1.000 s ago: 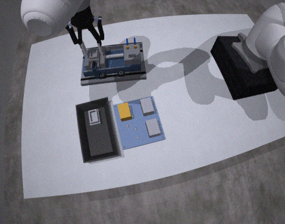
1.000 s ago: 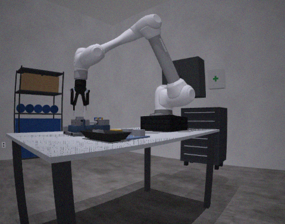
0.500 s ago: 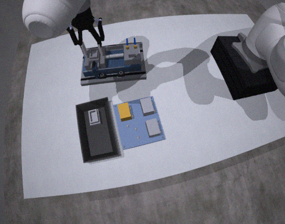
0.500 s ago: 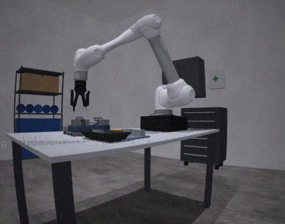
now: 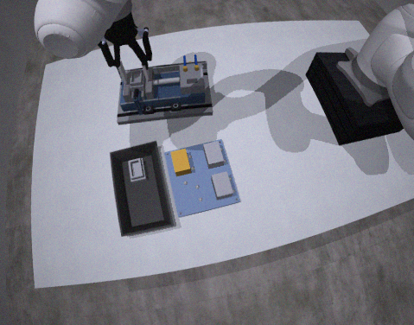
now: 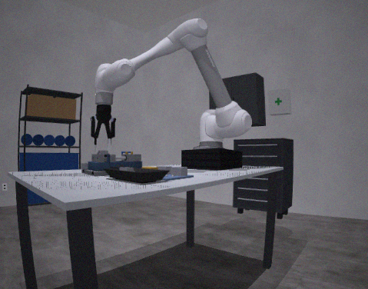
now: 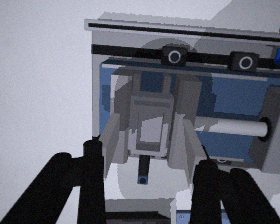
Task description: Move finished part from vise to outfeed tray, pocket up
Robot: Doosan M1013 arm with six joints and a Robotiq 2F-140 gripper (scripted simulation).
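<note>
Right now my hand is 60 mm past the vise, 20 mm to the right of it and 100 mm above it. Round my hand: blue plate: 80 mm behind, 320 mm to the left, 130 mm below; yellow block: 40 mm behind, 270 mm to the left, 110 mm below.
</note>
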